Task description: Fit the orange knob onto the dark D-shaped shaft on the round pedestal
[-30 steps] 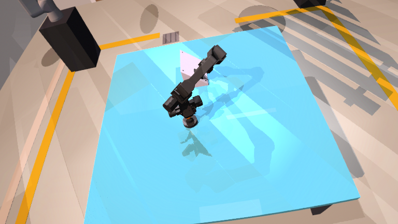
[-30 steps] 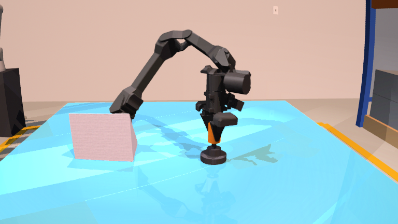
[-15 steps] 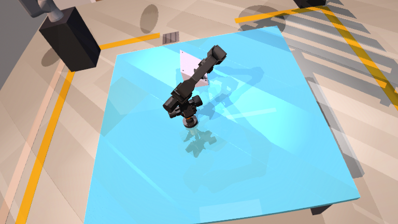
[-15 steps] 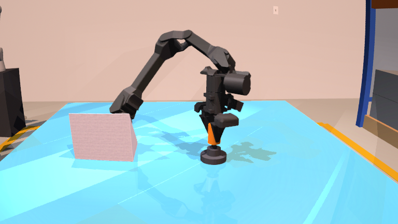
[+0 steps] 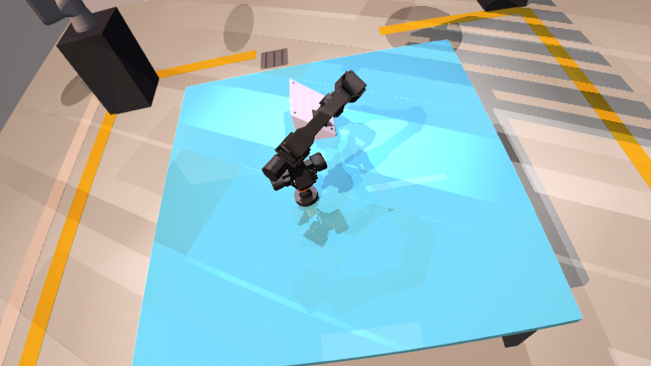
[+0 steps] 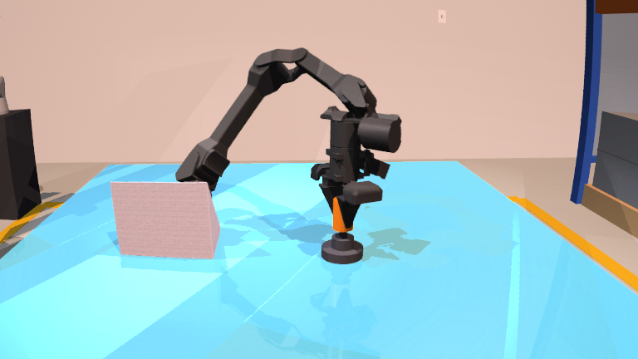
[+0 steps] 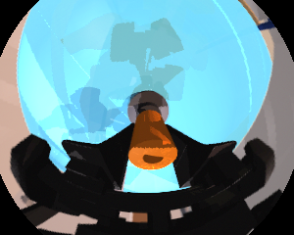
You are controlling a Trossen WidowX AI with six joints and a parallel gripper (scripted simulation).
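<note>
The orange knob is 20 mm above my gripper tip. Round my gripper tip: dark round pedestal 40 mm below.
</note>
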